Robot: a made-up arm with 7 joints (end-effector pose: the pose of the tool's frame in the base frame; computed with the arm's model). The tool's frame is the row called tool. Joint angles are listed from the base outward.
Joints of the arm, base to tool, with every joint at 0 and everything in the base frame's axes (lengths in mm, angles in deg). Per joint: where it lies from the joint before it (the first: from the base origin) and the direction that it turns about. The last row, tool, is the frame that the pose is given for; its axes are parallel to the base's.
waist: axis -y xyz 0 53.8 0
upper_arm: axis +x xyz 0 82.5 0
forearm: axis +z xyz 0 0 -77.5
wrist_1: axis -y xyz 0 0 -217.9
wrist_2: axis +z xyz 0 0 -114.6
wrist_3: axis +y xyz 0 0 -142
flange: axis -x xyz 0 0 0
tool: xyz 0 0 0
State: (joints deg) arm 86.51 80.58 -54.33 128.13 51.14 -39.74 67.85
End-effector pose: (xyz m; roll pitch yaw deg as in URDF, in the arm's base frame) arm 0.1910 0.2446 0.1063 60.57 -4.55 169.68
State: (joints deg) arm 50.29 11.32 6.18 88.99 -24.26 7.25 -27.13
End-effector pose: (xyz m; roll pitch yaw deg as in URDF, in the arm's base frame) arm 0.3850 0.2223 0.0118 -176.46 -41.20 -131.97
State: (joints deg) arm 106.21 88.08 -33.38 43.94 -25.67 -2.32 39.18
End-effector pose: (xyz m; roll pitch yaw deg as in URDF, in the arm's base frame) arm 0.0680 0.6129 0.1746 101.64 -27.30 -49.65
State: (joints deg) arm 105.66 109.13 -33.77 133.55 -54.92 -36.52 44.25
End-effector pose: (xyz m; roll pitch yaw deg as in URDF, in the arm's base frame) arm 0.0149 0.2822 0.1647 -173.60 67.73 17.47
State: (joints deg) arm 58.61 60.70 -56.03 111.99 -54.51 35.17 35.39
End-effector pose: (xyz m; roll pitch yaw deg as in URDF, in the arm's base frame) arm 0.2994 0.2136 -0.0269 91.40 25.93 -87.50
